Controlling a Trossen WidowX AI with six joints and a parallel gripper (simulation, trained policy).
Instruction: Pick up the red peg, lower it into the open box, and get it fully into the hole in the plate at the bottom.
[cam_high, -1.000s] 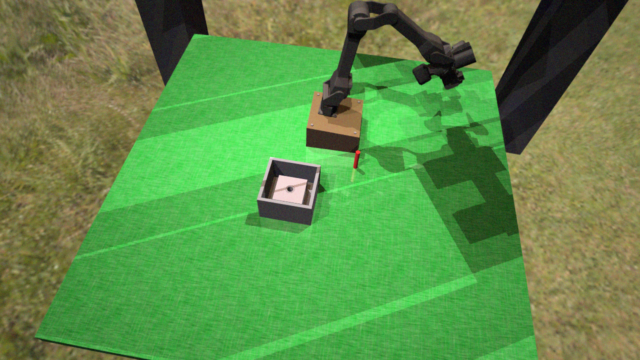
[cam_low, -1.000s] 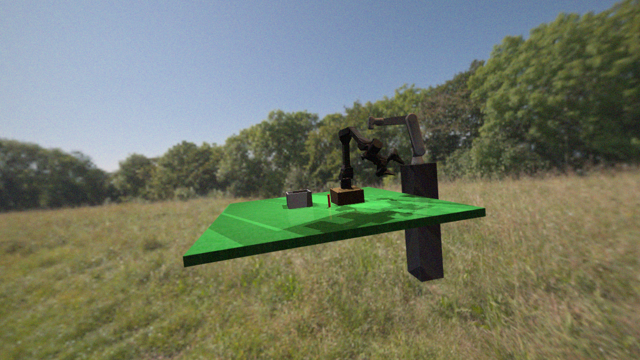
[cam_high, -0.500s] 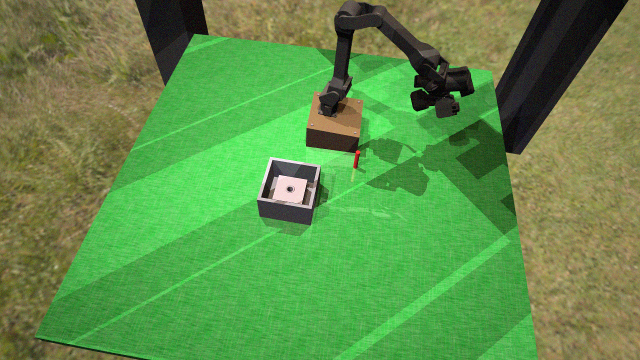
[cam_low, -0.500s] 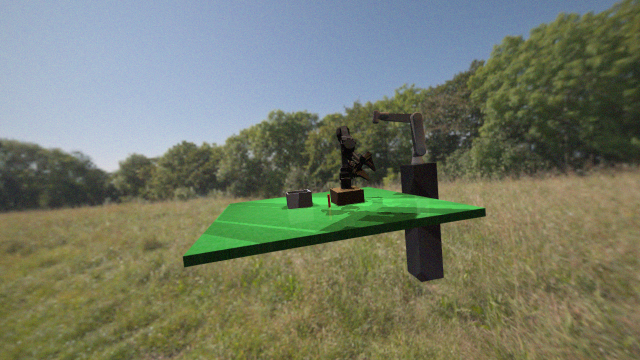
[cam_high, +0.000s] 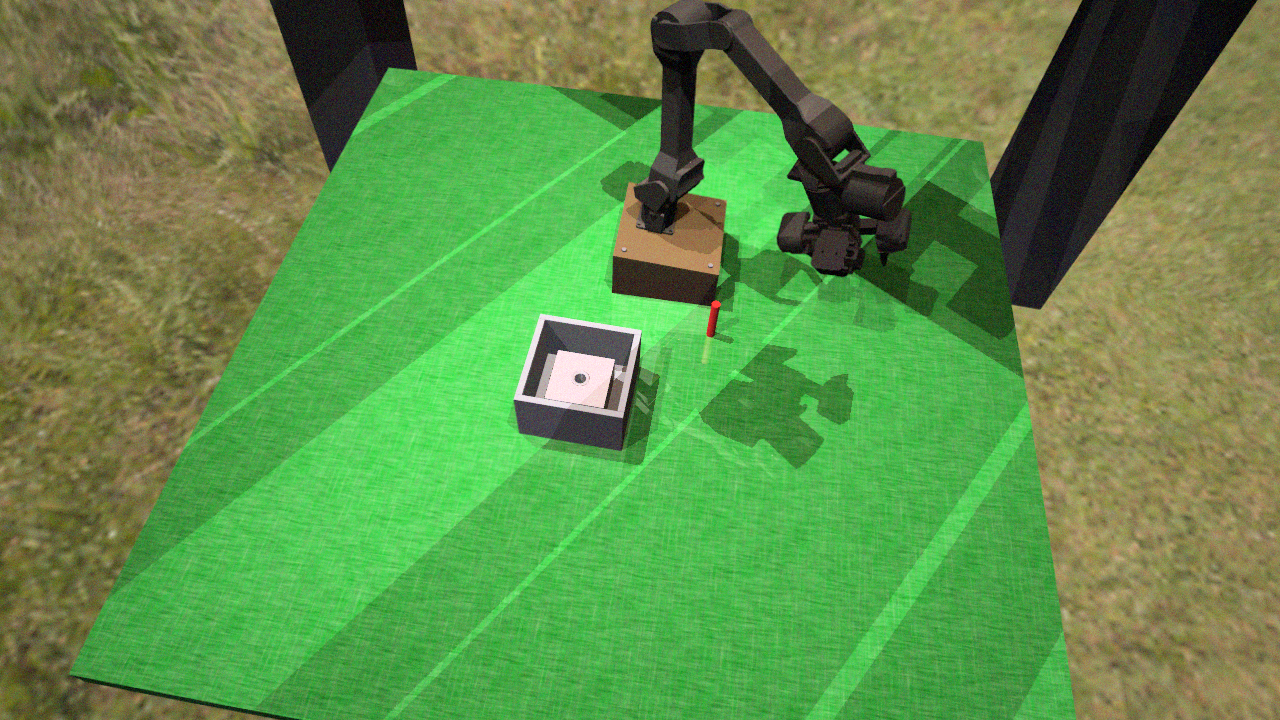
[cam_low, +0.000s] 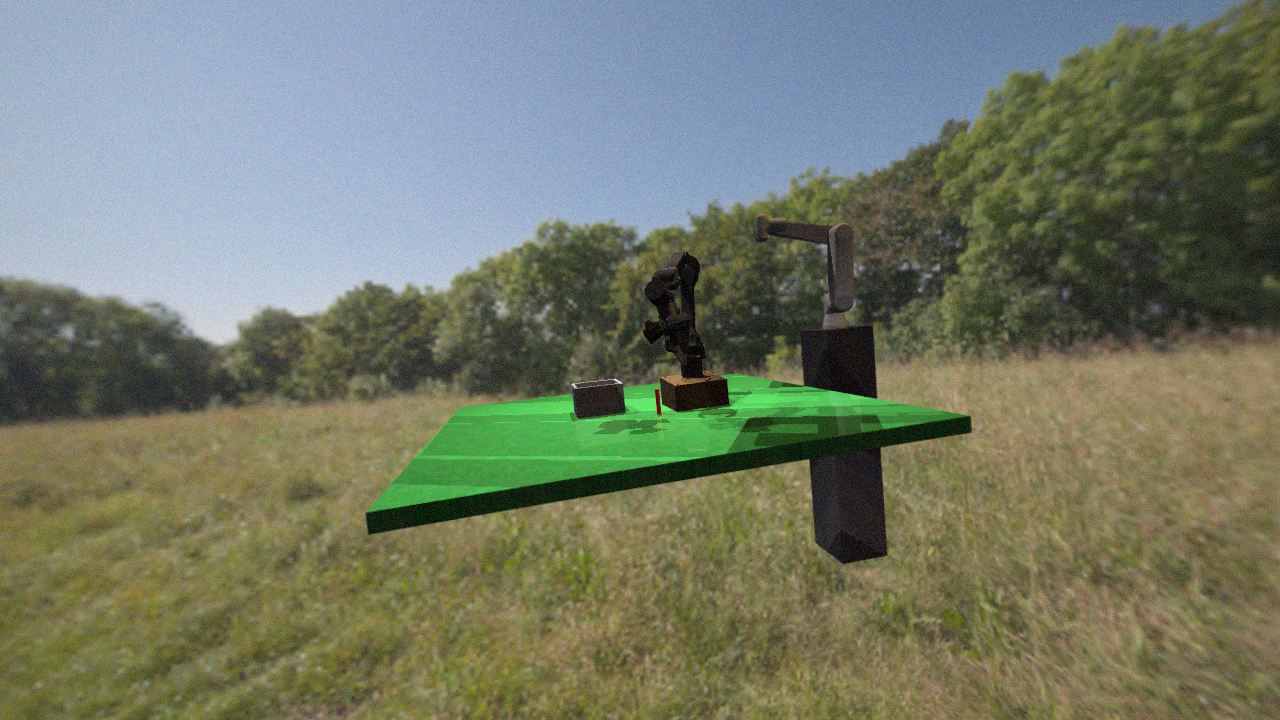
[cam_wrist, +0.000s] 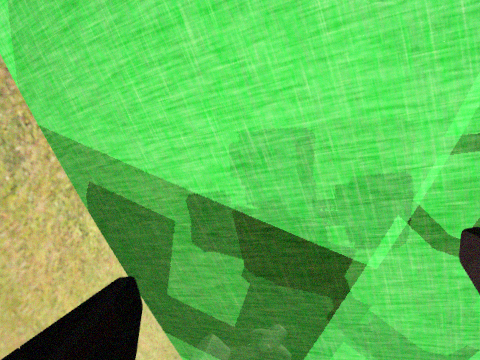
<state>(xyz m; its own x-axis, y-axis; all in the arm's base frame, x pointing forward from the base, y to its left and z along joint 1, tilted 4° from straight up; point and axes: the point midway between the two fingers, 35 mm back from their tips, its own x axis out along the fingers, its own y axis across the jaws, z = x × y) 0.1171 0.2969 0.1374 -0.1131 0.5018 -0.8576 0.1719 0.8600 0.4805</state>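
The red peg lies 40 mm ahead of my gripper tip, 200 mm to the right of it and 140 mm below it. Also, from my gripper tip: pale plate: 210 mm ahead, 380 mm to the right, 130 mm below; grey box: 210 mm ahead, 380 mm to the right, 150 mm below.
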